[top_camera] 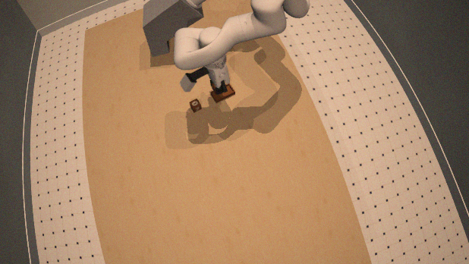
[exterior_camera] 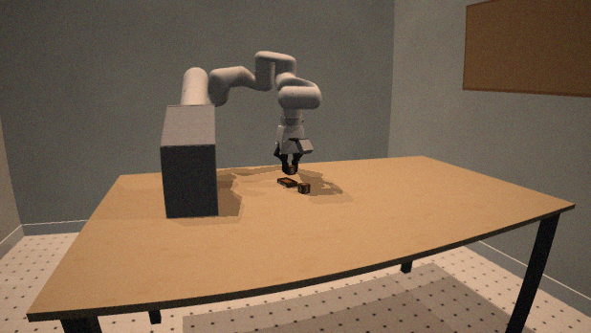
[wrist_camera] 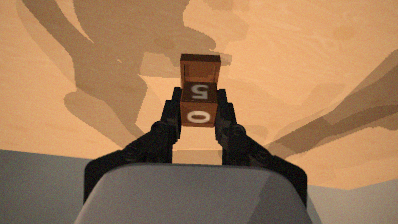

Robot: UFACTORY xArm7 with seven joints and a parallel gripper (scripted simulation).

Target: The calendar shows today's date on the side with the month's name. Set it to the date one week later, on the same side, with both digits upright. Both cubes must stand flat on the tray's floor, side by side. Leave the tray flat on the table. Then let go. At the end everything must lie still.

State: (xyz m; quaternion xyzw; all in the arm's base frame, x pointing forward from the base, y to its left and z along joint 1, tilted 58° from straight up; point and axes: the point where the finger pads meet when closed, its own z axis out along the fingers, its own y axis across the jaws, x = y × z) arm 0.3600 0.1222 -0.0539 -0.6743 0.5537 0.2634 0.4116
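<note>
My hand is 10 mm past the brown tray, 20 mm to the right of it and 60 mm above it.
</note>
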